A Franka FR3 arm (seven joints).
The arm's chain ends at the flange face. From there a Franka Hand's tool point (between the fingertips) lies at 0.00 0.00 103.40 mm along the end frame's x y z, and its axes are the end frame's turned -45 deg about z.
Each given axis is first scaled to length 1.
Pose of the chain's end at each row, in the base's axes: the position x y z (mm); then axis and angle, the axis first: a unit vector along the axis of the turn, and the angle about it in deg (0 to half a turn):
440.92, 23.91, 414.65, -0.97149, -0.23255, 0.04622, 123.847
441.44, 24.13, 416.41, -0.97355, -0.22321, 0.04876, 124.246
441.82, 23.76, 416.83, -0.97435, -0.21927, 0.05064, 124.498
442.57, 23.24, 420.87, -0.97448, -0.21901, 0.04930, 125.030
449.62, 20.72, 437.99, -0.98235, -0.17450, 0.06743, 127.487
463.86, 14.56, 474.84, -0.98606, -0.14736, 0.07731, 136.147
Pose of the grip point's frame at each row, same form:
413.72, 105.61, 357.40, -0.79904, -0.57973, -0.15953, 126.457
414.69, 105.58, 358.61, -0.80506, -0.57241, -0.15564, 126.708
415.14, 104.99, 358.68, -0.80770, -0.56941, -0.15294, 126.854
416.21, 103.99, 361.91, -0.80799, -0.56927, -0.15194, 127.393
424.29, 99.36, 375.82, -0.83602, -0.53409, -0.12576, 128.829
439.74, 83.17, 401.34, -0.85424, -0.51327, -0.08258, 136.268

